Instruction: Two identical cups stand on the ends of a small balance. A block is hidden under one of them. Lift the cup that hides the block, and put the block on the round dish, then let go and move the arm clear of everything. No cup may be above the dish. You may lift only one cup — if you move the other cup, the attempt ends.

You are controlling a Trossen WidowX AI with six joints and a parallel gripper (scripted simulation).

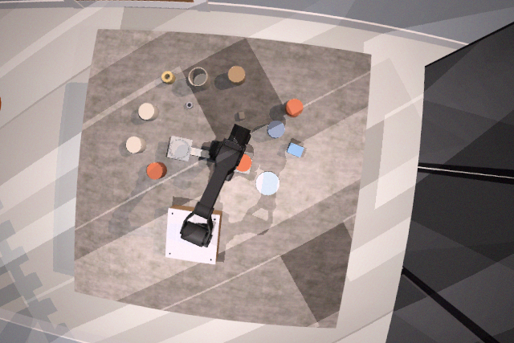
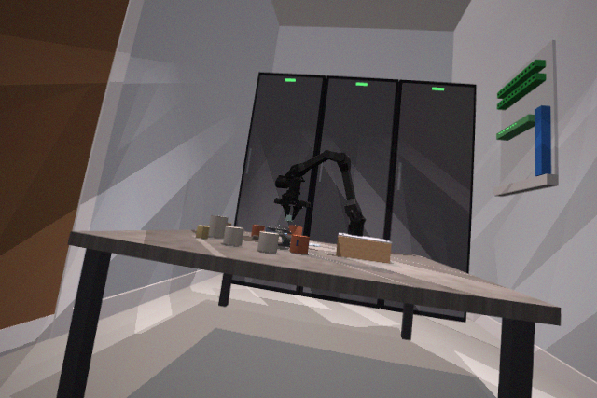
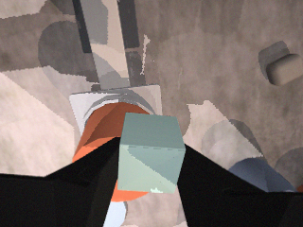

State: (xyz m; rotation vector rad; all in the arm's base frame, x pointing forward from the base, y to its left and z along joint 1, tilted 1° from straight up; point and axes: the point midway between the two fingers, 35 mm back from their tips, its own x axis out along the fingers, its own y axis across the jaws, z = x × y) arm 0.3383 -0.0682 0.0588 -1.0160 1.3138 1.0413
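Right now my gripper tip is 150 mm to the left of the round pale blue dish, 120 mm above it and 100 mm past it. Also, from my gripper tip: balance beam 100 mm to the left, 80 mm below, 20 mm behind; small nut 240 mm to the left, 170 mm ahead, 110 mm below; blue-grey cylinder 140 mm ahead, 130 mm to the right, 80 mm below.
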